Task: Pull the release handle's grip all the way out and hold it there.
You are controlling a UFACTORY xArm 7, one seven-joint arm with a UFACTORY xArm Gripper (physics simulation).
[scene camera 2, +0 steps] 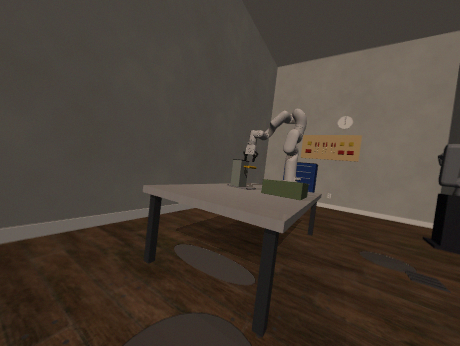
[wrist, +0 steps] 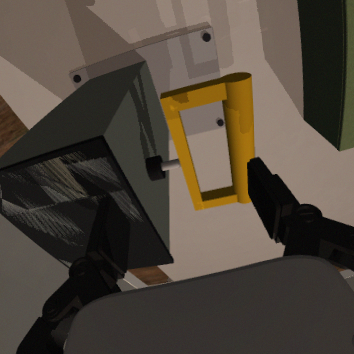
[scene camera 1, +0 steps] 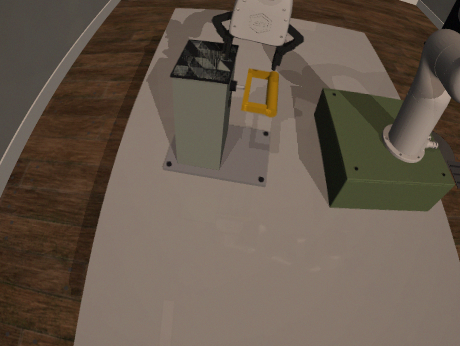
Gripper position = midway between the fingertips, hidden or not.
Note:
In view: my gripper (scene camera 1: 250,61) and a grey base plate (scene camera 1: 245,157).
My gripper shows as well in the wrist view (wrist: 182,193). The grey base plate is seen too in the wrist view (wrist: 189,58).

